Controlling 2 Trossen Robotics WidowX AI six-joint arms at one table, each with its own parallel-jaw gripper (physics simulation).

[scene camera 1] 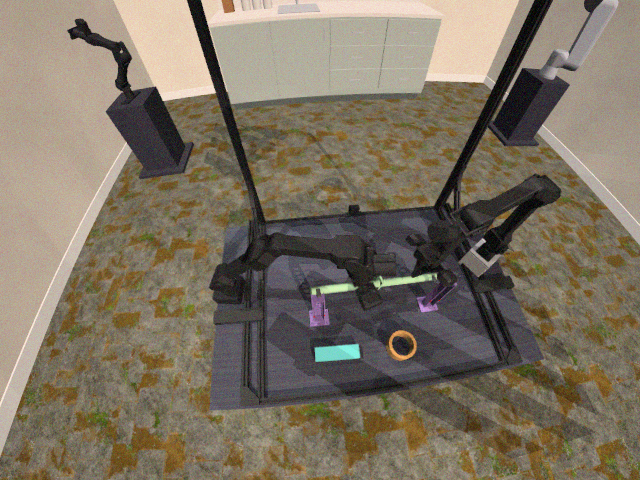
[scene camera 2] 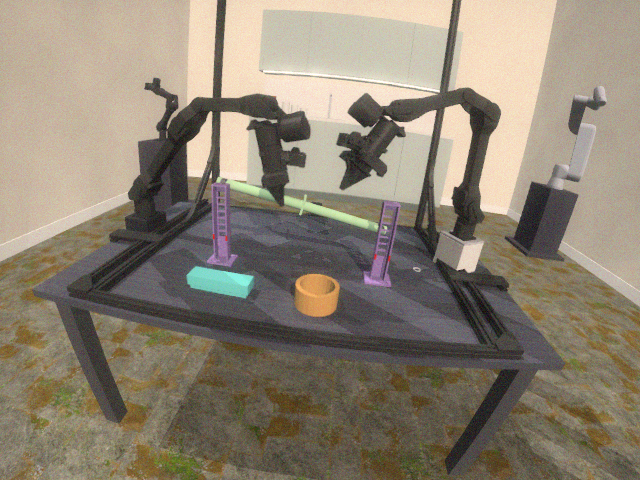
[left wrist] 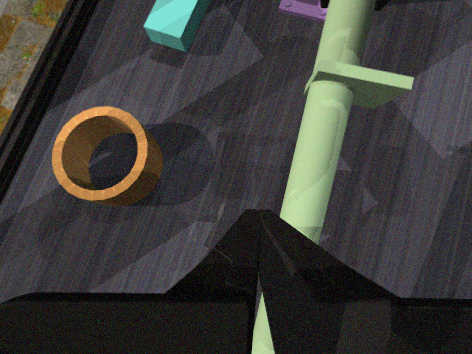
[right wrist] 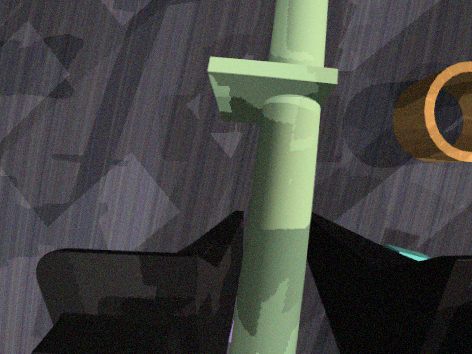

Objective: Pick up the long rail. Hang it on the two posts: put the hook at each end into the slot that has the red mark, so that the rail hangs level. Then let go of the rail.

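Places are measured from the left arm's base along level axes (x ahead, y left, z up), in centimetres.
Pixels of known places: left gripper, fingertip midpoint: (scene camera 1: 412, 276) (scene camera 2: 340, 189) (left wrist: 256, 221); right gripper, fingertip midpoint: (scene camera 1: 363, 286) (scene camera 2: 282, 204) (left wrist: 349, 5) (right wrist: 272, 220); left arm's base, origin of the base link: (scene camera 1: 485, 252) (scene camera 2: 462, 236); right arm's base, origin of the base link: (scene camera 1: 227, 287) (scene camera 2: 145, 214).
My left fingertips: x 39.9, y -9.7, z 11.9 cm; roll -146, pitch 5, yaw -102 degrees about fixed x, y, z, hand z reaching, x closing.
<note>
Ahead of a thing's pixels: the offset from my left fingertips to its middle. "spot": to the spot under its first point.
The long pale green rail @(dy -6.3, dx +7.1, dz -5.9 cm) (scene camera 1: 330, 288) (scene camera 2: 336, 212) (left wrist: 320, 160) (right wrist: 287, 165) slants in scene camera 2, its left end high by the top of the left purple post (scene camera 1: 318, 316) (scene camera 2: 222, 249) and its right end lower, at the upper part of the right purple post @(spot: dy +9.0, dx -7.3, dz -18.5 cm) (scene camera 1: 427, 304) (scene camera 2: 379, 268). Both ends are above the posts' red marks; whether the right hook sits in a slot is unclear. My right gripper (scene camera 2: 281, 203) (right wrist: 272, 220) is shut on the rail, left of its middle collar. My left gripper (scene camera 2: 342, 188) (left wrist: 256, 221) is shut and empty, above the rail's right half.
A turquoise block @(dy +2.0, dx +30.0, dz -20.8 cm) (scene camera 1: 337, 352) (scene camera 2: 220, 282) (left wrist: 172, 27) lies in front of the left post. An orange ring-shaped cup @(dy +13.5, dx +10.7, dz -20.0 cm) (scene camera 1: 390, 352) (scene camera 2: 316, 302) (left wrist: 57, 155) (right wrist: 430, 110) stands between the posts, nearer the front edge. Dark frame rails (scene camera 2: 248, 326) border the table.
</note>
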